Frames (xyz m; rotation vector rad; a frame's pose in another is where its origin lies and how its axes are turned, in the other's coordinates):
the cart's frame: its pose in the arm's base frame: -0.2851 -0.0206 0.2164 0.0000 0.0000 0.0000
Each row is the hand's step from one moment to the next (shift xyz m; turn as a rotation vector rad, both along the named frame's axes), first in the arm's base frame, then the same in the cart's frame.
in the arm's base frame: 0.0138 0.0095 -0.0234 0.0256 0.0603 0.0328
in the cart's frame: 0.0138 0.0095 -0.0234 0.0256 0.0603 0.0328
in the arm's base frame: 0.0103 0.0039 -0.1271 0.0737 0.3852 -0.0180
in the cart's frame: 0.0103 0.0039 -0.1271 0.0737 0.3852 -0.0180
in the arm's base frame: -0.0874 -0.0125 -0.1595 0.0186 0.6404 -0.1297
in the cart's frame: -0.0874 -0.0125 -0.1595 0.0186 0.6404 -0.1297
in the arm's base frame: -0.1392 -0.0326 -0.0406 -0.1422 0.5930 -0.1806
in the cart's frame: -0.1392 -0.0326 -0.0406 -0.1422 0.5930 -0.1806
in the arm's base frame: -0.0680 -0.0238 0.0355 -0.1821 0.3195 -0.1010
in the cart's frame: -0.0680 -0.0238 0.0355 -0.1821 0.3195 -0.1010
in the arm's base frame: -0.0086 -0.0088 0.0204 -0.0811 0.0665 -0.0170
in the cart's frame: -0.0086 -0.0088 0.0204 -0.0811 0.0665 -0.0170
